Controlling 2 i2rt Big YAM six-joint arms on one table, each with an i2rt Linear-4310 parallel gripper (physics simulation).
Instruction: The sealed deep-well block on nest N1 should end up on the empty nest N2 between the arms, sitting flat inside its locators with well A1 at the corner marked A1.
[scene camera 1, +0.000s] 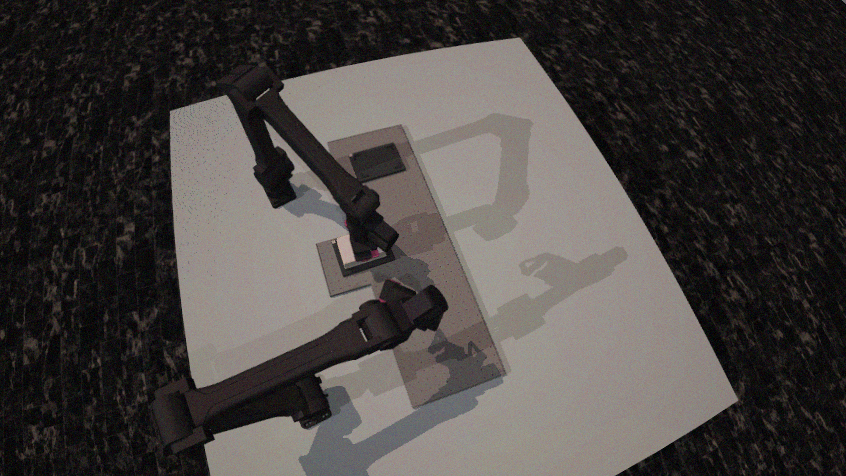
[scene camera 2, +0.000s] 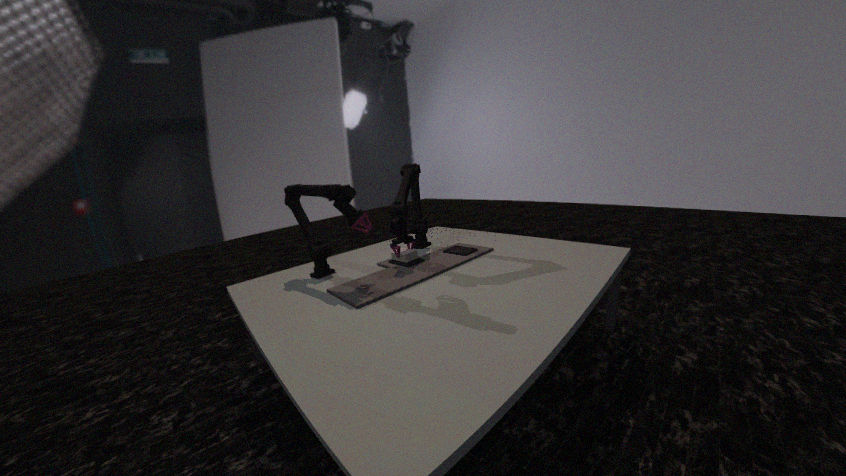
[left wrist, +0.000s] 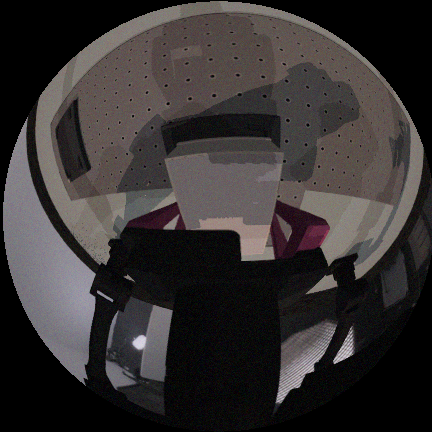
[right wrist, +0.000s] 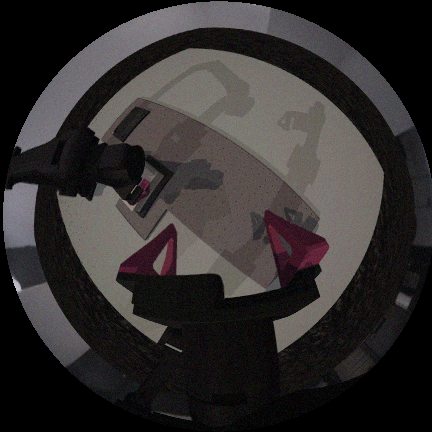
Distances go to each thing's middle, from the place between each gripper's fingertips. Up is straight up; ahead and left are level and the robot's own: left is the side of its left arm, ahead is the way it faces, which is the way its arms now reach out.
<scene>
Right now the pale block (left wrist: 231, 182) is 100 mm behind my right hand, 240 mm to the left of it and 200 mm below it. Round my right hand: dark nest (left wrist: 235, 124) (100 mm behind, 240 mm to the left, 230 mm below).
The dark nest lies 3 cm below my left hand. From my left hand the other things lie so: pale block right at my left hand.
</scene>
